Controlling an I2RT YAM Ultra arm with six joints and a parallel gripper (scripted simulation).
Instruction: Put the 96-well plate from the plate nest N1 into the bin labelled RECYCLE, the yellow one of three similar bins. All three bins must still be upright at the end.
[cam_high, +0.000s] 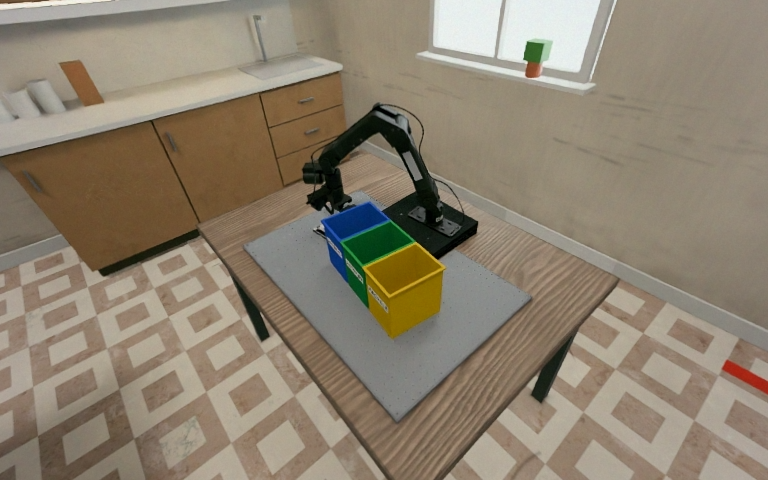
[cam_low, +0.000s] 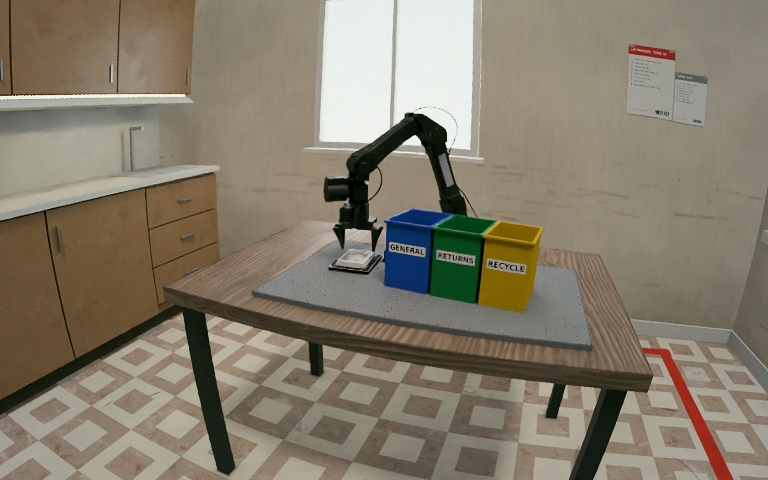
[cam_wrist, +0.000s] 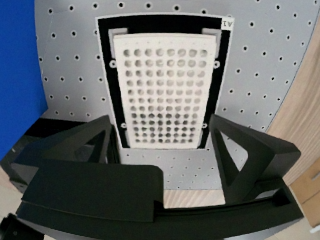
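The white 96-well plate is 1 cm ahead of my hand and 3 cm below it. Also, from my hand: black plate nest: 1 cm ahead, 4 cm below; then green returns bin: 12 cm ahead, 32 cm to the left, 4 cm above; then blue general bin: 9 cm ahead, 20 cm to the left, 4 cm above.
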